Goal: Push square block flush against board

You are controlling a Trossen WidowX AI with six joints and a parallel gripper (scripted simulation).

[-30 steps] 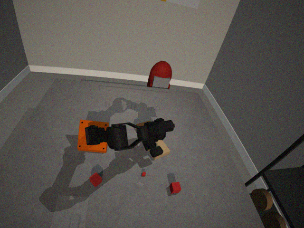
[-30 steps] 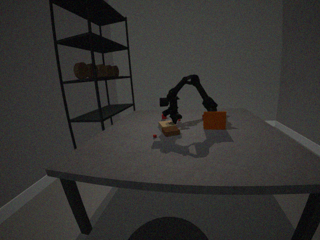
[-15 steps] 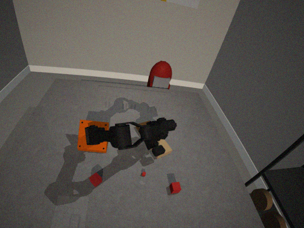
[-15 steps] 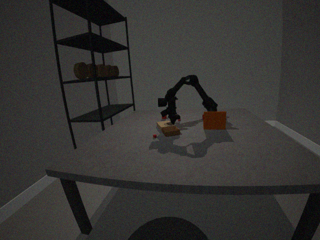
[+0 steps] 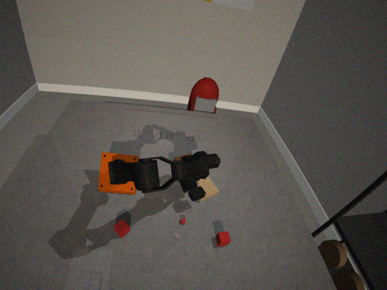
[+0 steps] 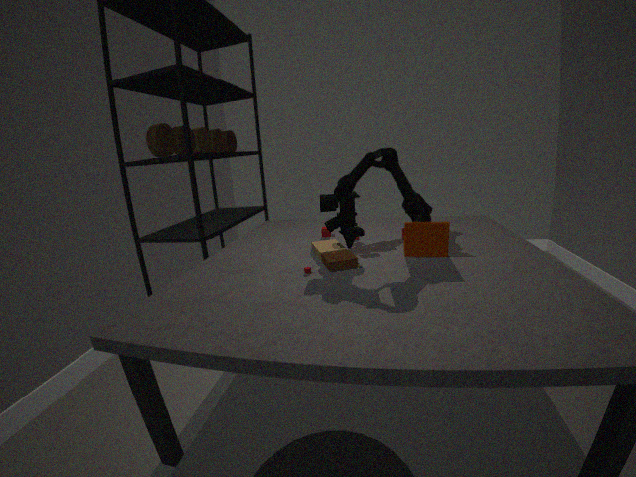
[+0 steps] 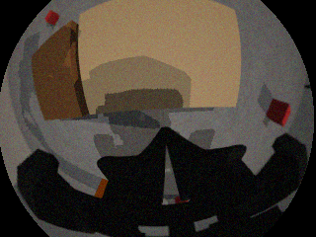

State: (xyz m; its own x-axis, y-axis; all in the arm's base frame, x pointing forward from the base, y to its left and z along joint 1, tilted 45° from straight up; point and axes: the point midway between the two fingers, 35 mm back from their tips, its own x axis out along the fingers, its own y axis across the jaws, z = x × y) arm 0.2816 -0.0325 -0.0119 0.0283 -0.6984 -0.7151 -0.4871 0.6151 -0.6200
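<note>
My gripper tip is 7 cm short of the board, 4 cm to the right of it and 1 cm below it. Round my gripper tip: square block (1 cm ahead, 16 cm to the left, 1 cm above).
</note>
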